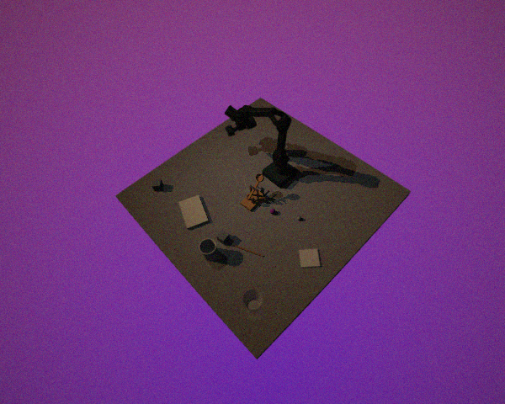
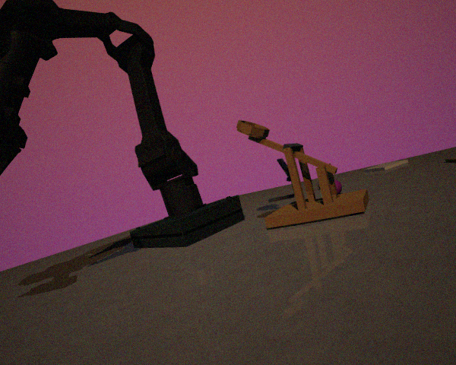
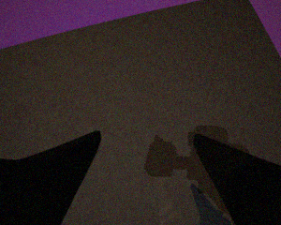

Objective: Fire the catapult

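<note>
Now: the orange wooden catapult 280 mm ahead of my gripper tip, 330 mm to the left of it and 80 mm below it. Round my gripper tip: ball: 320 mm ahead, 460 mm to the left, 140 mm below; flat box: 580 mm ahead, 60 mm to the left, 140 mm below; thin stick: 600 mm ahead, 480 mm to the left, 150 mm below.
</note>
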